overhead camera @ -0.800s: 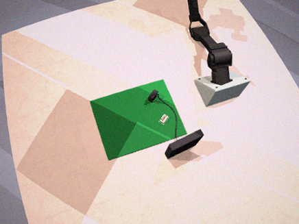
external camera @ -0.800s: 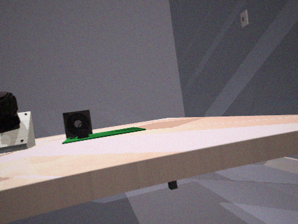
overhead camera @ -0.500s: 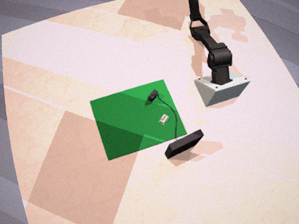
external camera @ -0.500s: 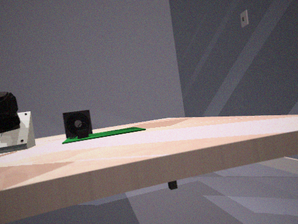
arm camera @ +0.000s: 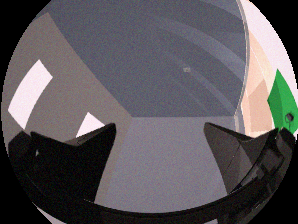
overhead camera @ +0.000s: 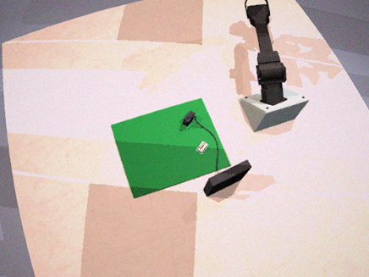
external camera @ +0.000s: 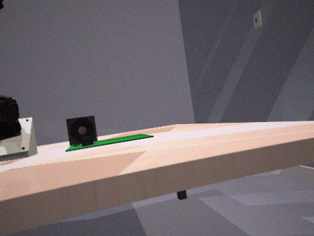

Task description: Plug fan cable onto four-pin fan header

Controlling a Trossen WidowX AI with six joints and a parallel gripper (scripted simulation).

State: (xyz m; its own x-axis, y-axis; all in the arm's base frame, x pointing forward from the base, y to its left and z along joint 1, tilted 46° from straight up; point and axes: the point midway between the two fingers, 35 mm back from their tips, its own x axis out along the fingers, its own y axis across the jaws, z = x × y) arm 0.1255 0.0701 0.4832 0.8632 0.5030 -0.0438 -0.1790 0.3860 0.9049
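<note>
The dark plug is 490 mm below my gripper tip, 190 mm to the left of it and 140 mm ahead of it. The rest, counted from my gripper tip: green board 530 mm below, 240 mm to the left, 230 mm ahead; black fan 460 mm below, 410 mm to the left, 150 mm ahead.
</note>
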